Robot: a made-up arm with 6 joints.
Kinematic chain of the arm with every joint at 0, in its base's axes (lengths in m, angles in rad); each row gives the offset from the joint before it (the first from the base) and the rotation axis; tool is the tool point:
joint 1: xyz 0 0 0.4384 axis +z
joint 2: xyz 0 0 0 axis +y
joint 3: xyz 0 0 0.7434 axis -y
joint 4: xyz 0 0 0 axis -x
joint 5: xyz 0.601 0 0 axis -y
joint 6: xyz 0 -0.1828 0 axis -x
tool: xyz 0 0 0
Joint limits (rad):
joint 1: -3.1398..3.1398
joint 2: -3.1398..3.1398
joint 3: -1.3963..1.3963
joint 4: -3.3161..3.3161
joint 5: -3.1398..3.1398
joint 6: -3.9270..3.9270
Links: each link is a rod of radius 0.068 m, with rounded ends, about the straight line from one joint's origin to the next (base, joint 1, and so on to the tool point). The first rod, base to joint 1, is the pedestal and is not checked.
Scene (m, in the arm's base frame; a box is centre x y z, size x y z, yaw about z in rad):
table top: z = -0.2
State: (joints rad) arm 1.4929 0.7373 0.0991 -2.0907 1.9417 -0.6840
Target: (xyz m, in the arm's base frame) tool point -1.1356 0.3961 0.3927
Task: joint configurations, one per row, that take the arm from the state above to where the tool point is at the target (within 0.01 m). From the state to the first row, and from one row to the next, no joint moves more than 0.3 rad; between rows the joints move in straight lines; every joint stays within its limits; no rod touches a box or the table.
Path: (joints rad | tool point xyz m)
1: 1.7345 0.8227 0.2386 -2.1392 1.9417 -0.6840 | -0.2538 0.9324 0.4842
2: 1.9761 0.9081 0.3780 -2.1877 1.9417 -0.6840 | -0.5030 0.9041 0.4633
3: 2.2177 0.9936 0.5175 -2.2362 1.9417 -0.6840 | -0.7478 0.8027 0.4408
4: 2.4592 1.0790 0.6569 -2.2847 1.9417 -0.6840 | -0.9656 0.6304 0.4172
5: 2.7008 1.1644 0.7964 -2.3332 1.9417 -0.6840 | -1.1356 0.3961 0.3927

